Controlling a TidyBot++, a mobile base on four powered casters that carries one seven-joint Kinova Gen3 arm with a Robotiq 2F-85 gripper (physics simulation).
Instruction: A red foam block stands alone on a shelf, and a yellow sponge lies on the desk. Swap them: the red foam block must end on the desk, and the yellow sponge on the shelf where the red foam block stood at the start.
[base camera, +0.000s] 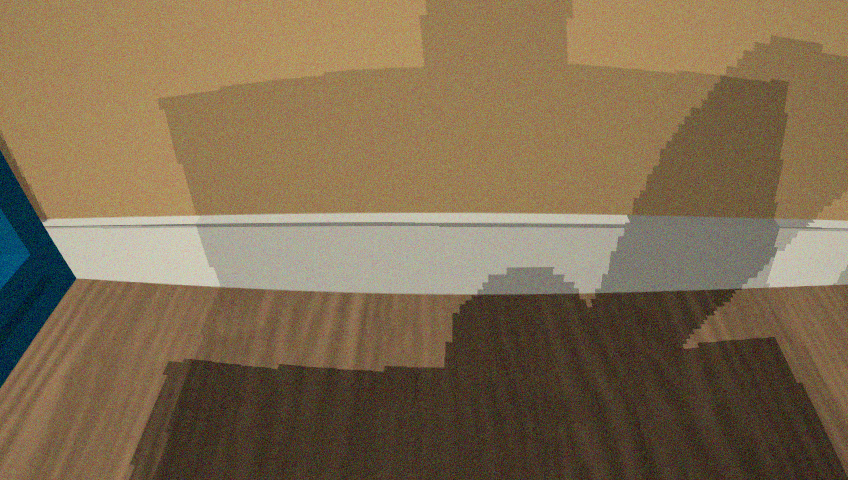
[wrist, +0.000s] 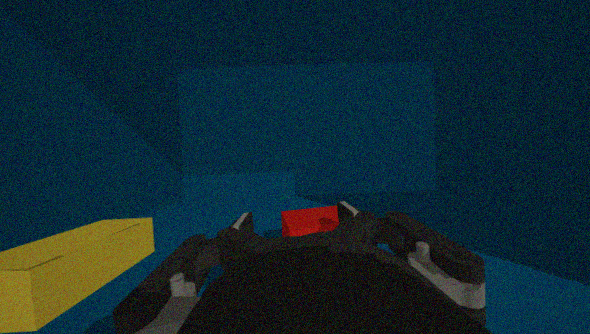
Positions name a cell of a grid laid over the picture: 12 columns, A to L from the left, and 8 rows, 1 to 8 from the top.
Note:
I see my gripper (wrist: G6), a red foam block (wrist: G6) and a yellow sponge (wrist: B7).
The base camera view does not show the red foam block: it is out of frame. The base camera view does not show the yellow sponge: it is out of frame.

